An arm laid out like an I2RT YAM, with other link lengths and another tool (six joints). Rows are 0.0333 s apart.
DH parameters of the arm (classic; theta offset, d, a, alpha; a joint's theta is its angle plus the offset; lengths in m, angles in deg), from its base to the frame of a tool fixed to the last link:
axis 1: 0 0.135 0.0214 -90
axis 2: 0 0 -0.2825 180
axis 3: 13.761 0 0.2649 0
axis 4: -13.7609 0.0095 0.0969 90
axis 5: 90 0.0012 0 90
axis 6: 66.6 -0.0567 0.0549 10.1
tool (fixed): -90 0.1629 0 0
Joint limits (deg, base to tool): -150..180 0..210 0..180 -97..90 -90..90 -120..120
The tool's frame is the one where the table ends.
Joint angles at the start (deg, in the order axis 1, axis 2, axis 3, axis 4, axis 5, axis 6): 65.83, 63.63, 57.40, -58.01, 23.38, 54.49
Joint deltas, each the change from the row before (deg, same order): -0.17, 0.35, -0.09, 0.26, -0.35, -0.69; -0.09, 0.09, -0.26, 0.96, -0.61, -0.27; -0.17, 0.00, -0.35, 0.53, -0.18, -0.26; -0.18, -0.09, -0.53, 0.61, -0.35, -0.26; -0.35, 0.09, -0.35, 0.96, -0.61, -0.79; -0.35, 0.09, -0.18, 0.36, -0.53, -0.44; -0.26, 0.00, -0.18, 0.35, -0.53, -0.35
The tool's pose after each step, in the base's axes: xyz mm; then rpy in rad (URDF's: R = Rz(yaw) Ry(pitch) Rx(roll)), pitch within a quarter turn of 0, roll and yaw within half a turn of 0. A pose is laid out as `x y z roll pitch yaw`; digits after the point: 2 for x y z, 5 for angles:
120.08 151.01 219.79 -2.53975 -0.23218 -1.17359
120.80 153.73 218.41 -2.53843 -0.22055 -1.16690
121.56 154.13 216.88 -2.53802 -0.21889 -1.16480
121.93 154.31 214.64 -2.53951 -0.21537 -1.16113
123.69 155.87 213.02 -2.53895 -0.20993 -1.15112
124.62 156.12 211.87 -2.54317 -0.20692 -1.14576
125.16 156.48 210.96 -2.54619 -0.20209 -1.14036

